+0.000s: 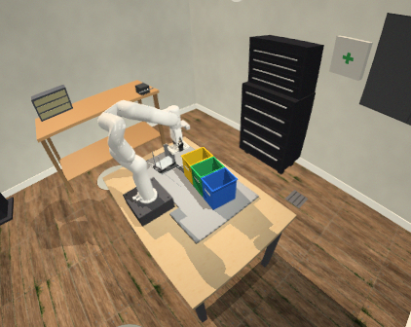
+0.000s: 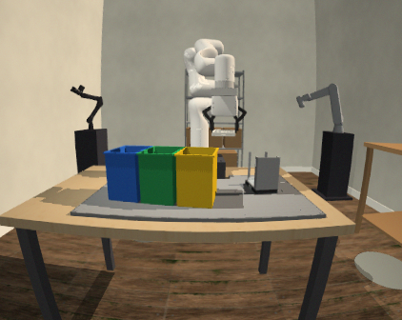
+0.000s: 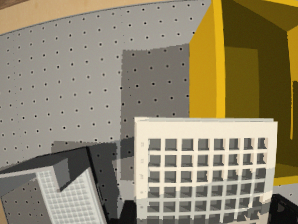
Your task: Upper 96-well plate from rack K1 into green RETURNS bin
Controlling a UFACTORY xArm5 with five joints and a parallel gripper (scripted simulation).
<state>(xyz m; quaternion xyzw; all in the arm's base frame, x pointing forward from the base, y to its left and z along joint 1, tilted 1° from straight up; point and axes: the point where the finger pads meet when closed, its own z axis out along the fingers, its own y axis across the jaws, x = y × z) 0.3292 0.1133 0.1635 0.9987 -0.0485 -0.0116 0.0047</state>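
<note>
Right now my hand is 70 mm short of the green bin, 220 mm to the left of it and 160 mm above it. The rest, counted from my hand: yellow bin (80 mm ahead, 90 mm to the right, 160 mm below); blue bin (60 mm ahead, 360 mm to the right, 160 mm below); white 96-well plate (10 mm below).
</note>
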